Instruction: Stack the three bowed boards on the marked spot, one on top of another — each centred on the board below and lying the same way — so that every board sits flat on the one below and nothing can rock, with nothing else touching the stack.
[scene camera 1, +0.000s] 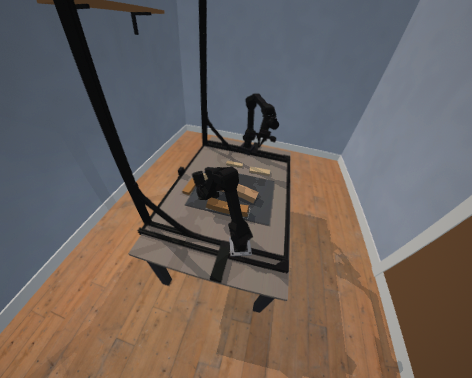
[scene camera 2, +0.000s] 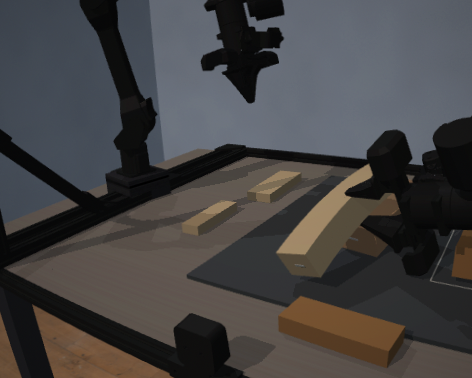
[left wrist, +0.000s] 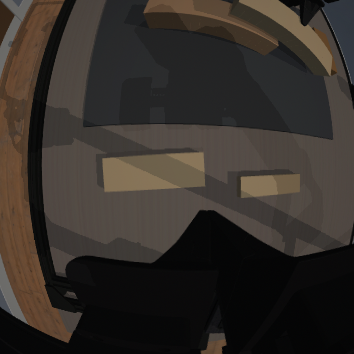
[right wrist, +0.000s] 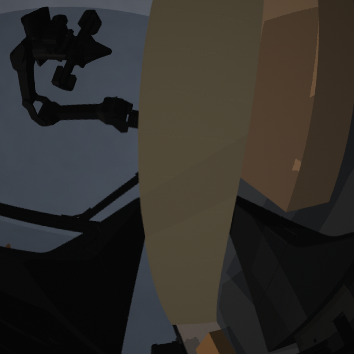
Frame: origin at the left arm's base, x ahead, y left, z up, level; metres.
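Seen in the pictures: left gripper, between the fingertips: (scene camera 1: 258, 147) (scene camera 2: 251, 102) (left wrist: 205, 217) (right wrist: 110, 51); right gripper, between the fingertips: (scene camera 2: 351, 206) (left wrist: 293, 27) (right wrist: 185, 203); left arm's base, origin of its link: (scene camera 1: 247, 145) (scene camera 2: 136, 171); right arm's base, origin of its link: (scene camera 1: 240, 245).
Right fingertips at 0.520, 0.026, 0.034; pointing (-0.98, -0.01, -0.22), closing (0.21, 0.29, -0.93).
Pixels of each thing's top centre, then the offset from my right fingertips to it, as dx, dy, dz. "spot": a spot on its surface instead. Level surfaces: height alone.
- light brown bowed board, centre of its top: (scene camera 2: 393, 195) (left wrist: 218, 8) (scene camera 1: 238, 187) -0.008, +0.134, -0.025
- orange-brown bowed board, centre of its top: (scene camera 1: 228, 204) +0.142, +0.143, -0.028
- marked outline, a spot on its surface: (scene camera 2: 442, 256) spot: +0.106, +0.083, -0.079
- orange block, centre of its top: (scene camera 2: 340, 321) (left wrist: 325, 48) (scene camera 1: 190, 185) +0.094, -0.155, -0.064
- mat, height of its surface: dz -0.080
My right gripper (scene camera 2: 358, 206) (right wrist: 185, 203) is turned sideways and shut on a pale bowed board (scene camera 2: 320, 220) (left wrist: 295, 35) (right wrist: 192, 150), held above the dark mat. The board's near end hangs low in scene camera 2. A light brown bowed board (scene camera 1: 247, 193) (left wrist: 210, 30) (right wrist: 285, 110) lies on the mat beside and below it. An orange-brown bowed board (scene camera 1: 227, 207) (scene camera 2: 462, 255) lies at the marked outline (scene camera 2: 442, 256); the arm partly covers it in scene camera 1. My left gripper (scene camera 2: 250, 100) (left wrist: 205, 217) (right wrist: 110, 51) is shut and empty, high over the table's far side.
Two pale blocks (scene camera 1: 234, 164) (scene camera 1: 259, 171) (left wrist: 154, 171) (left wrist: 270, 185) lie off the mat on the left arm's side. An orange block (scene camera 1: 188, 187) (scene camera 2: 340, 330) lies by the mat (scene camera 2: 240, 270). A black frame (scene camera 1: 288, 210) edges the table, with a small black box (scene camera 2: 201, 345) at one side.
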